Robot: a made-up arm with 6 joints. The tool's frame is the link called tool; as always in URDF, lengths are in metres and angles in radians. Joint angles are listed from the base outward.
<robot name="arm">
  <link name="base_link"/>
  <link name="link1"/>
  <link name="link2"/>
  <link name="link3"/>
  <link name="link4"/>
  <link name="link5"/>
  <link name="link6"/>
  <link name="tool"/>
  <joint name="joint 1" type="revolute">
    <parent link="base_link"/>
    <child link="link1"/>
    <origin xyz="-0.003 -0.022 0.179" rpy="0 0 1.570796"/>
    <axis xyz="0 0 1"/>
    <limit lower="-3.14" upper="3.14"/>
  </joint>
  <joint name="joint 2" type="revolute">
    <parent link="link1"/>
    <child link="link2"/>
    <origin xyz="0.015 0.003 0.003" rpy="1.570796 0 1.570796"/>
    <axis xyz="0 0 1"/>
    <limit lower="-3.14" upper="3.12"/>
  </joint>
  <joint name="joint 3" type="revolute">
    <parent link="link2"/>
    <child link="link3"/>
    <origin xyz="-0.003 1.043 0.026" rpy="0 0 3.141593"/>
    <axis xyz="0 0 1"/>
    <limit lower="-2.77" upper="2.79"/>
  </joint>
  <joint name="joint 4" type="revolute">
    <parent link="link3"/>
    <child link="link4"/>
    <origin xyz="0.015 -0.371 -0.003" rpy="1.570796 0 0"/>
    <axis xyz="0 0 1"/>
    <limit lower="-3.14" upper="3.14"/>
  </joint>
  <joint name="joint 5" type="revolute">
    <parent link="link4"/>
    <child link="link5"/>
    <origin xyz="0.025 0.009 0.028" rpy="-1.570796 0 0"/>
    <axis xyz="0 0 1"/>
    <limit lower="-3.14" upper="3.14"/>
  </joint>
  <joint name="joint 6" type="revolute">
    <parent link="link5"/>
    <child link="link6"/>
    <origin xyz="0.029 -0.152 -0.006" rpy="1.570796 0 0"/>
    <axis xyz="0 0 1"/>
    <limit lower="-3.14" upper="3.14"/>
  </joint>
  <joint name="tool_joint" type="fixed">
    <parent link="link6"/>
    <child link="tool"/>
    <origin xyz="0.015 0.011 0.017" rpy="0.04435 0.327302 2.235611"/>
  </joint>
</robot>
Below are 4 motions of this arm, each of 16 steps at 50 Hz.
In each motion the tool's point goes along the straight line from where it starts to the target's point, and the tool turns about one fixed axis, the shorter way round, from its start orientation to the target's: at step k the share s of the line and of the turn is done. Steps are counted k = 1, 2, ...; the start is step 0. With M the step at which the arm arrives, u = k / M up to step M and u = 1 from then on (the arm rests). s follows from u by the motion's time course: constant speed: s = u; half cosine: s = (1 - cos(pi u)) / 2; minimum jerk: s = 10 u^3 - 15 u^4 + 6 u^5.
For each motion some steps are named. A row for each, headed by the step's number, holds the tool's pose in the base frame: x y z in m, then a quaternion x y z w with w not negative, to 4 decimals.
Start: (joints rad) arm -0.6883 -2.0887 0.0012 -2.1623 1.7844 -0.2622
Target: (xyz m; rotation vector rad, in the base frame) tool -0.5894 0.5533 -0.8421 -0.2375 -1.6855 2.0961
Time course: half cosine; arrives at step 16
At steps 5, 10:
5: -0.8813 0.6031 -0.6197 0.0164 -0.7354 0.6101 0.2944
10: -0.7052 0.5731 -0.7538 -0.0455 -0.6636 0.7035 0.2505

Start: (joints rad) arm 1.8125 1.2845 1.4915 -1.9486 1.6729 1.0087
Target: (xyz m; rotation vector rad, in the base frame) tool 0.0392 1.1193 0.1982 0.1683 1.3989 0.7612
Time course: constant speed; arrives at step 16
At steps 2, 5, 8, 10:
2: -0.1155 1.1351 0.1608 -0.0633 0.7211 0.3524 0.5932
5: -0.0823 1.1317 0.1688 -0.0336 0.7032 0.3511 0.6174
8: -0.0492 1.1283 0.1768 -0.0038 0.6840 0.3492 0.6404
10: -0.0271 1.1261 0.1822 0.0160 0.6706 0.3477 0.6552

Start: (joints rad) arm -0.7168 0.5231 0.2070 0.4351 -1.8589 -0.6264
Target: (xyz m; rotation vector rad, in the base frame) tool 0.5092 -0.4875 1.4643 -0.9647 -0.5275 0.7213
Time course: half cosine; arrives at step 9
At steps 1, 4, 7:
1: 0.5052 -0.4945 1.4616 -0.4414 -0.2671 0.3447 0.7842
4: 0.5068 -0.4918 1.4626 -0.4442 -0.2584 0.3410 0.7872
7: 0.5087 -0.4884 1.4640 -0.4475 -0.2478 0.3364 0.7907

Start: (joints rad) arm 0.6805 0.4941 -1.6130 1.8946 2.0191 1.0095
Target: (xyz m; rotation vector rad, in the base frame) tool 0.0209 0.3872 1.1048 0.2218 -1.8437 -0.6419
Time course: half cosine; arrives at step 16
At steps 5, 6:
5: 0.0303 0.2795 1.1617 0.0792 -0.8147 -0.4233 0.3883
6: 0.0292 0.2915 1.1554 0.0810 -0.8130 -0.4074 0.4080

